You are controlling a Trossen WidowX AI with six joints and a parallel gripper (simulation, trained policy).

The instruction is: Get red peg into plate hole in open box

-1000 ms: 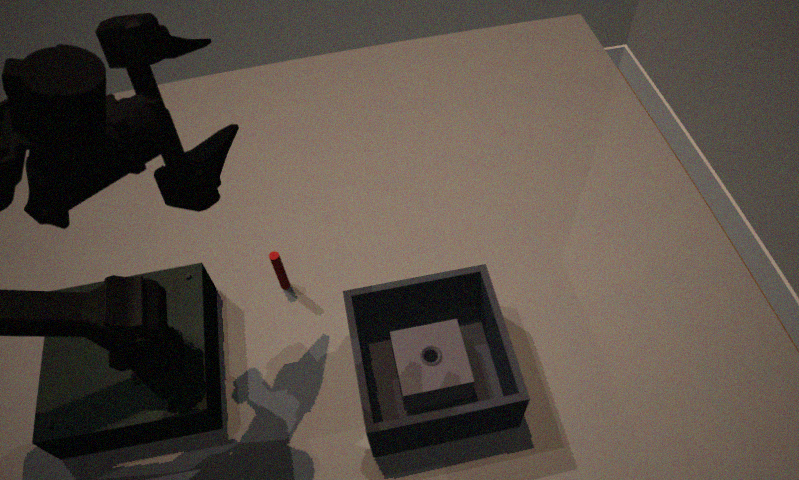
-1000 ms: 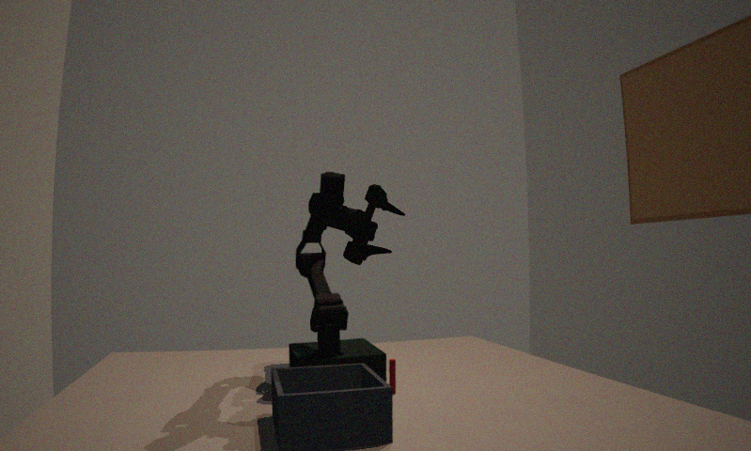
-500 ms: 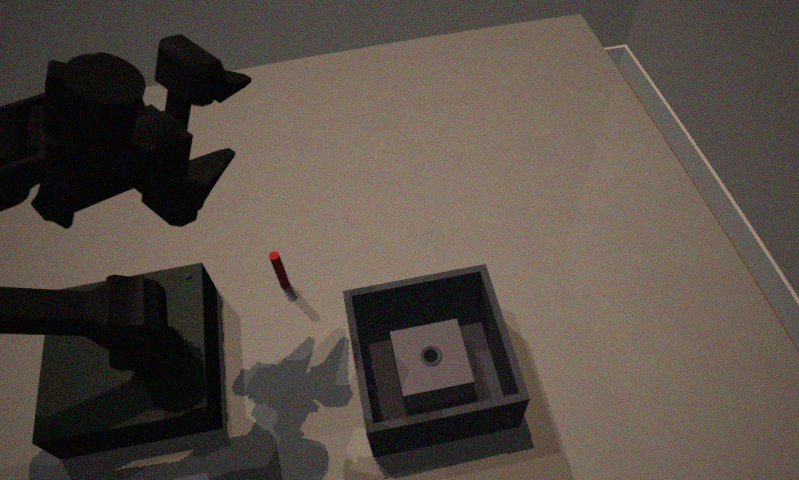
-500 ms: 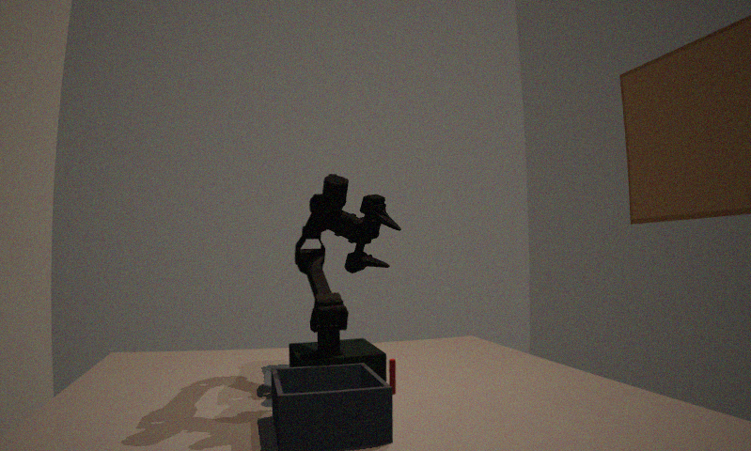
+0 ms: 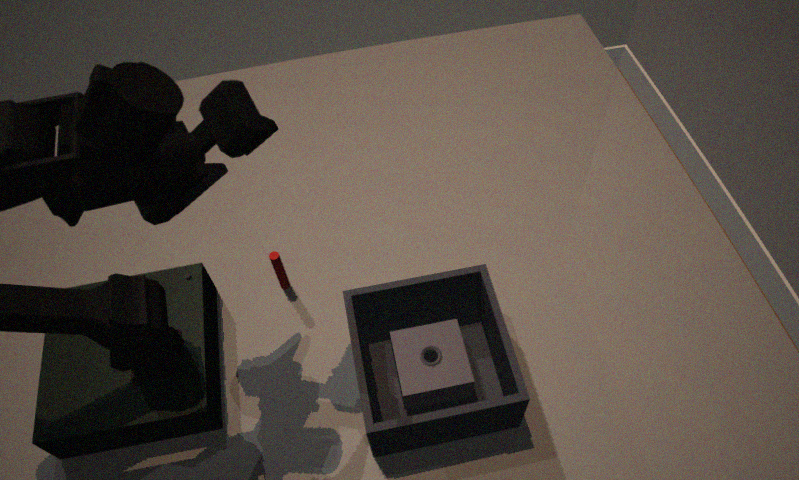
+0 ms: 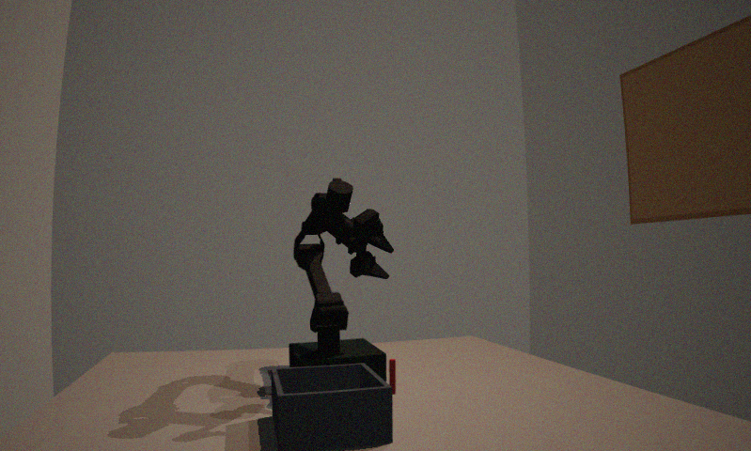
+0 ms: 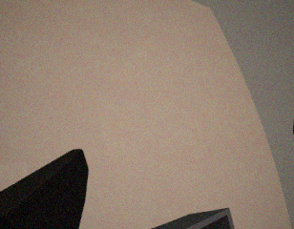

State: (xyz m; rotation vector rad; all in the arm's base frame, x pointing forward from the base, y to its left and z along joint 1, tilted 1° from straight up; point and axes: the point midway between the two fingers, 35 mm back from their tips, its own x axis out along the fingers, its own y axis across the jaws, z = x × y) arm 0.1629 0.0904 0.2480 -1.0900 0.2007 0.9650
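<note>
Right now the red peg is 2 cm behind my gripper tip, 1 cm to the left of it and 26 cm below it. Also, from my gripper tip: grey plate (16 cm ahead, 18 cm to the right, 25 cm below); then grey box (16 cm ahead, 18 cm to the right, 27 cm below).
</note>
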